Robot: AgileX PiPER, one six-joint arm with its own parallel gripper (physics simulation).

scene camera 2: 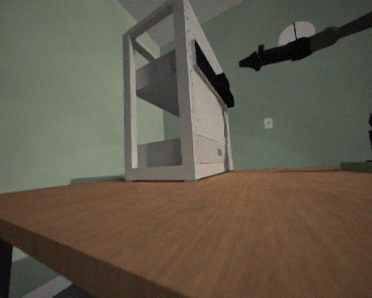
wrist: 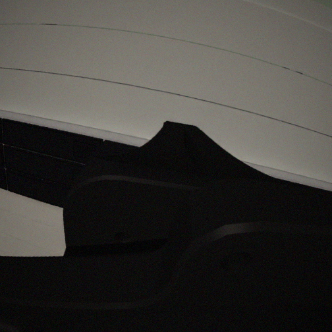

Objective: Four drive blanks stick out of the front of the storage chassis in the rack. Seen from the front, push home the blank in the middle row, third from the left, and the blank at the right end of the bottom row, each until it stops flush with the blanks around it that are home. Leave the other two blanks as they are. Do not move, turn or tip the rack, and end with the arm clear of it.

rack: scene camera 2 188,82; wrist 80,91
